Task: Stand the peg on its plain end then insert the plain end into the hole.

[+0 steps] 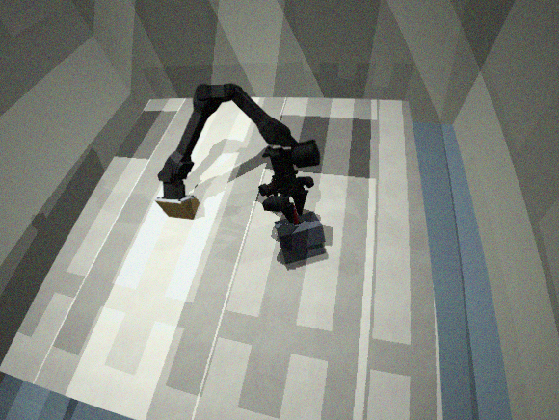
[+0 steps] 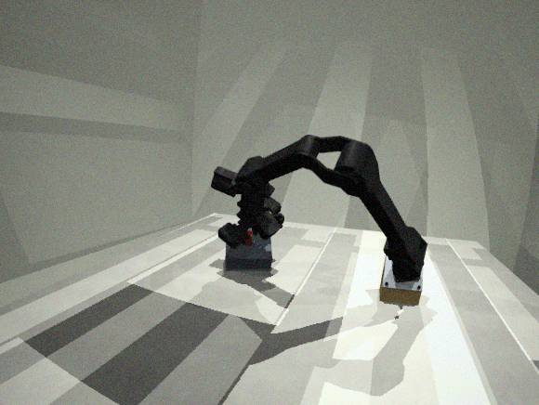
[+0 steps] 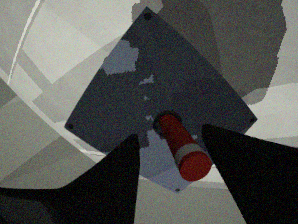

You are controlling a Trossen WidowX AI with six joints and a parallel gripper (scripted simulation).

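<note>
The red peg is 1 cm to the left of my gripper tip and 1 cm above it. The rest, counted from my gripper tip: sloped panel (4 cm below, 2 cm to the right, 1 cm ahead).
</note>
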